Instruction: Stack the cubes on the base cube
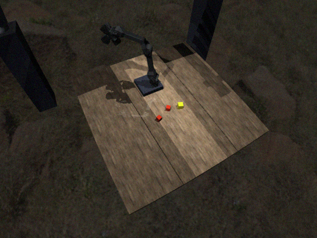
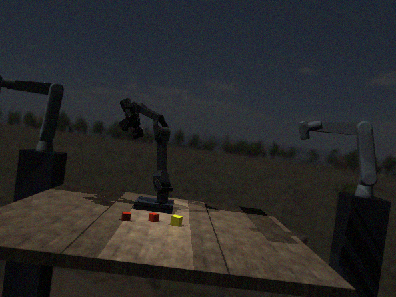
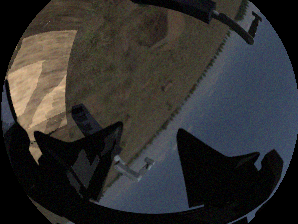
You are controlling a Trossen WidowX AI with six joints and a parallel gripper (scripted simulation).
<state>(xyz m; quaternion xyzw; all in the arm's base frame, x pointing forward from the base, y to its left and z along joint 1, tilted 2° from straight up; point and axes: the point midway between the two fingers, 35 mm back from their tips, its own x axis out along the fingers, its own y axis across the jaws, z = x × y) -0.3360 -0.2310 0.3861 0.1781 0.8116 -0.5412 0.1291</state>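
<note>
My gripper tip is 660 mm short of the yellow base cube, 340 mm to the right of it and 380 mm above it.
</note>
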